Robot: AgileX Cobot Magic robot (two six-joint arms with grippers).
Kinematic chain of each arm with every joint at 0, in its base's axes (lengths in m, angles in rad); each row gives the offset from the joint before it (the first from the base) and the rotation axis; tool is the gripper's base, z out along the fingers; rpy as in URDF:
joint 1: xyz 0 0 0.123 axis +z
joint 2: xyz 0 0 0 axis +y
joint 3: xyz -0.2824 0 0.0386 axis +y
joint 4: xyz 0.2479 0 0.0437 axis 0.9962 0 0.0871
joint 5: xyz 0 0 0 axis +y
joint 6: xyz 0.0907 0 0.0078 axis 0.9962 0 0.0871
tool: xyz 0 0 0 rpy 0 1.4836 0
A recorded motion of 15 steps. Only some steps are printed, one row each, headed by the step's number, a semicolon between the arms.
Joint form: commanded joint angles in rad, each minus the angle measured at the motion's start. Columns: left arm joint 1, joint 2, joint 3, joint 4, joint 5, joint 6; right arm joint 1, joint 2, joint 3, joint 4, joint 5, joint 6.
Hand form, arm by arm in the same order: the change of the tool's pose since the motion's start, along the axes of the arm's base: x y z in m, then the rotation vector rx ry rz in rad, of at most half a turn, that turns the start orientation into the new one. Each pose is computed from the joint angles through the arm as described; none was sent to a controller.
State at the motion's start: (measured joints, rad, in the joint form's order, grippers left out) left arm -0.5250 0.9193 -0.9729 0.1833 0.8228 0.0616; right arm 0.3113 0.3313 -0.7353 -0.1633 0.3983 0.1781
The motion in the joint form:
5: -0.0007 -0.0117 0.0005 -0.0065 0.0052 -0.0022; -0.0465 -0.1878 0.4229 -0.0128 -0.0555 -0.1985
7: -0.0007 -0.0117 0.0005 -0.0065 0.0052 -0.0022; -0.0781 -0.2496 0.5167 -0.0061 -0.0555 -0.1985
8: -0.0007 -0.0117 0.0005 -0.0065 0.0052 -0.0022; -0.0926 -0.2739 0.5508 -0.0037 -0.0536 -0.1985
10: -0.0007 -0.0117 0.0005 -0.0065 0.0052 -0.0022; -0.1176 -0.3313 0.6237 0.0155 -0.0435 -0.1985
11: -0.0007 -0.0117 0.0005 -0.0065 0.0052 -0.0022; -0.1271 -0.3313 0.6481 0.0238 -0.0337 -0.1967
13: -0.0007 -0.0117 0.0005 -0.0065 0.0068 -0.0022; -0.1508 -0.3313 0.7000 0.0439 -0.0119 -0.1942
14: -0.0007 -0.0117 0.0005 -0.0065 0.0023 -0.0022; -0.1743 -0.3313 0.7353 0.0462 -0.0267 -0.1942
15: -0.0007 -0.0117 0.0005 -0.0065 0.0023 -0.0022; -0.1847 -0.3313 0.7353 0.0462 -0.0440 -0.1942
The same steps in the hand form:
5: -0.0030 0.0012 0.0014 -0.0104 -0.0014 0.0006; 0.0069 0.0000 -0.1189 -0.2595 0.1232 -0.0437
7: -0.0030 0.0012 0.0014 -0.0104 -0.0014 0.0006; 0.0052 -0.0019 -0.1466 -0.2600 0.1595 -0.0694
8: -0.0030 0.0012 0.0014 -0.0104 -0.0014 0.0006; 0.0045 -0.0028 -0.1568 -0.2596 0.1732 -0.0821
10: -0.0030 0.0012 0.0014 -0.0104 -0.0014 0.0006; 0.0027 -0.0040 -0.1790 -0.2455 0.2053 -0.0996
11: -0.0030 0.0012 0.0014 -0.0104 -0.0014 0.0006; 0.0038 -0.0041 -0.1880 -0.2428 0.2418 -0.1045
13: -0.0031 0.0012 0.0013 -0.0096 0.0000 0.0009; 0.0054 -0.0046 -0.2073 -0.2344 0.3210 -0.1180
14: -0.0029 0.0011 0.0016 -0.0117 -0.0039 0.0001; 0.0066 -0.0054 -0.2179 -0.2333 0.3441 -0.1370
15: -0.0029 0.0011 0.0016 -0.0117 -0.0039 0.0001; 0.0071 -0.0058 -0.2164 -0.2285 0.3283 -0.1468

